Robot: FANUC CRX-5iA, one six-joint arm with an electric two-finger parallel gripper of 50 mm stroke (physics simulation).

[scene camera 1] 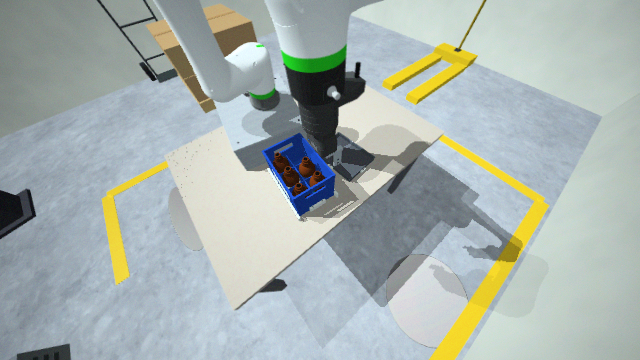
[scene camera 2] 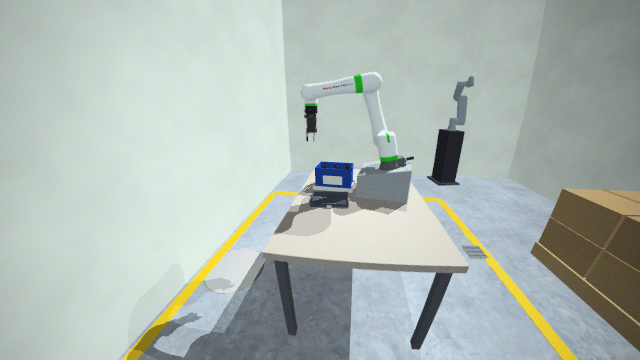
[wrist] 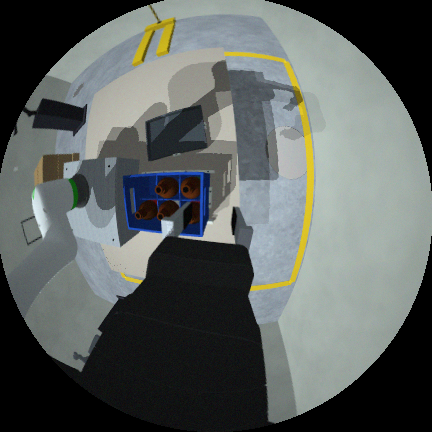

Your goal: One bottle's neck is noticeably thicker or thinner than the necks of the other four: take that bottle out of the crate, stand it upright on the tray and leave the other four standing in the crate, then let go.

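Frame: origin at the arm's base, x left, y back, z up, level; centimetres.
Where they show: gripper, fingertip midpoint: (scene camera 1: 331, 156) (scene camera 2: 310, 141) (wrist: 211, 212); arm's base, origin of the base link: (scene camera 1: 265, 99) (scene camera 2: 389, 167) (wrist: 78, 190).
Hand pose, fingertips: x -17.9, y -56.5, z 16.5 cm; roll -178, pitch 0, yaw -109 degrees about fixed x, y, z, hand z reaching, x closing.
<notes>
Things, the pixels of their centre, and the offset from my fingertips. "*": a spot on its surface instead. Level surfaces: height alone.
- blue crate, body centre: (wrist: 168, 198) (scene camera 1: 299, 173) (scene camera 2: 334, 175) dx +1.1, dy +18.1, dz -28.0 cm
- dark tray, surface spot: (wrist: 190, 135) * dx +23.4, dy +6.1, dz -36.2 cm
- table, its level: dz -36.8 cm
A blue crate (scene camera 1: 327, 189) (scene camera 2: 347, 178) (wrist: 205, 200) stands on the table and holds several brown bottles (scene camera 1: 306, 167) (wrist: 167, 187), upright in separate compartments. One corner compartment, on the robot-base side towards the tray, is empty. Neck thickness is too small to compare surely. The dark tray (scene camera 1: 361, 158) (scene camera 2: 329, 202) (wrist: 190, 135) lies beside the crate with no bottle on it. My gripper (scene camera 2: 311, 138) (wrist: 211, 212) is open and empty, pointing down high above the crate's level. In the wrist view one finger covers part of a corner bottle. In scene camera 1 the fingers are mostly hidden.
The grey robot base block (scene camera 1: 250, 145) (scene camera 2: 384, 185) (wrist: 95, 220) stands beside the crate on the table (scene camera 1: 220, 225) (scene camera 2: 370, 240). A light support shows under the crate. Cardboard boxes (scene camera 1: 232, 35) (scene camera 2: 590, 235) and a yellow pallet-truck shape (scene camera 1: 455, 52) (wrist: 167, 37) stand on the floor beyond.
</notes>
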